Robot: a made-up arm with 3 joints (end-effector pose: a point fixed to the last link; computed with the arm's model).
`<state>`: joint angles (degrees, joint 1 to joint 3).
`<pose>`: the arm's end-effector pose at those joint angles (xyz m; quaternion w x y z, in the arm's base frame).
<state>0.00 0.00 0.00</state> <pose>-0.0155 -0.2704 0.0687 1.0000 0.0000 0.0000 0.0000</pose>
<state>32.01 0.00 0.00</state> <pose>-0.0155 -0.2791 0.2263 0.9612 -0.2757 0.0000 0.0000</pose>
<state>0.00 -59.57 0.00</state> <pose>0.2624 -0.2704 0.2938 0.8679 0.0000 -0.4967 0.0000</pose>
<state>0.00 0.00 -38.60</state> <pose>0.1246 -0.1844 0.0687 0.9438 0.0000 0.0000 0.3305</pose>
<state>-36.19 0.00 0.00</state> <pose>-0.0155 -0.1628 -0.0728 0.9505 0.3106 0.0000 0.0000</pose>
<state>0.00 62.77 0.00</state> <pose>-0.3627 -0.2704 0.2101 0.8537 0.0000 0.5208 0.0000</pose>
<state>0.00 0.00 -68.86</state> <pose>0.1775 -0.0657 0.0687 0.8248 0.0000 0.0000 0.5654</pose>
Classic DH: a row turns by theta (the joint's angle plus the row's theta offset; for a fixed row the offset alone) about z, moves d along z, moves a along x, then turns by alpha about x. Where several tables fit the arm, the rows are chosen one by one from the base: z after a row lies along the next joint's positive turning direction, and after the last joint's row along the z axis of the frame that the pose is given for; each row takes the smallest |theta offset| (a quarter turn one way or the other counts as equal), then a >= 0, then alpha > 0; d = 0 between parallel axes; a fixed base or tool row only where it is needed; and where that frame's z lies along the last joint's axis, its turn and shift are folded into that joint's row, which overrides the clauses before.
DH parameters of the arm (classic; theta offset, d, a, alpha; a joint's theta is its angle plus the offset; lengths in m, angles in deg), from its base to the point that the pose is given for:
base (fixed): -90 0.1627 0 90
joint 1: 90 0.0732 0.2613 -90
joint 2: 90 -0.0273 0.0049 -90
joint 3: 77.75 0 0.2488 180
tool (fixed): 77.75 -0.3553 0 0

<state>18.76 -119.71 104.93</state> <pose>0.3561 0.0578 0.3815 0.4136 0.6267 -0.5847 -0.3070</pose>
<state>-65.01 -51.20 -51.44</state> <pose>0.3465 -0.2542 0.1294 0.7860 0.2785 -0.5386 0.1209</pose>
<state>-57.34 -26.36 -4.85</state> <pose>0.1545 -0.1242 -0.0726 0.8581 0.4582 -0.2196 -0.0731</pose>
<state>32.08 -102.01 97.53</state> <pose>0.3249 0.0113 0.2707 0.5601 0.4471 -0.6231 -0.3132</pose>
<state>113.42 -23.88 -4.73</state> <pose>0.1416 0.0759 0.4189 0.5294 -0.8218 -0.0797 0.1949</pose>
